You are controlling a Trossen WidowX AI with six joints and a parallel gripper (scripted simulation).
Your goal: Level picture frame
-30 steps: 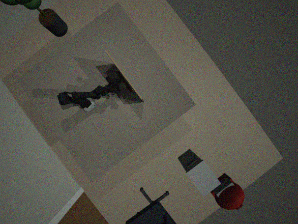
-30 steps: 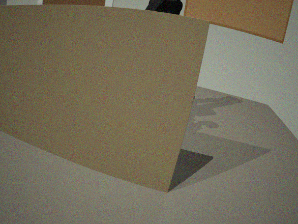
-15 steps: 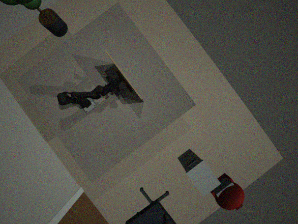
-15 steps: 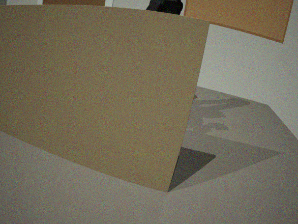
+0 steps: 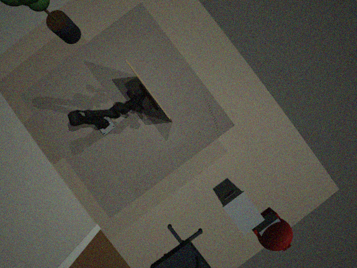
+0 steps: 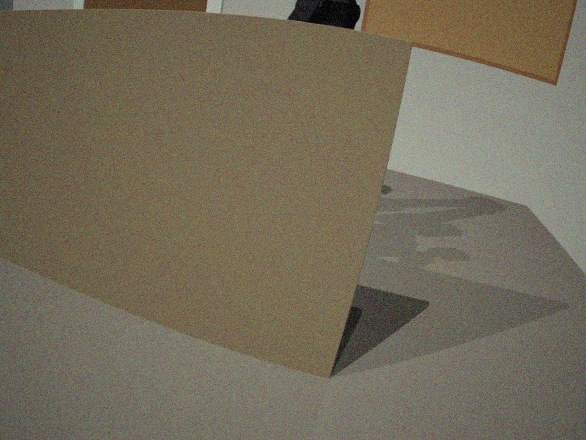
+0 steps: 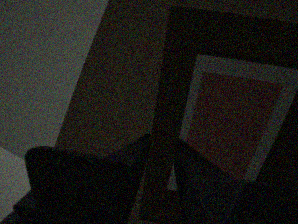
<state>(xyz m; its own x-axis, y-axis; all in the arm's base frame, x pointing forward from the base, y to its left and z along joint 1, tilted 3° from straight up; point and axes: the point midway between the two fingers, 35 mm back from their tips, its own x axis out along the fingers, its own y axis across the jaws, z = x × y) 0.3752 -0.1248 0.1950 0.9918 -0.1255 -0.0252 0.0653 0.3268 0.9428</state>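
My gripper tip is now 1 cm short of the picture frame, 2 cm to the left of it and 5 cm above it. Also, from my gripper tip: wall panel: 2 cm ahead, 2 cm to the right, 6 cm below.
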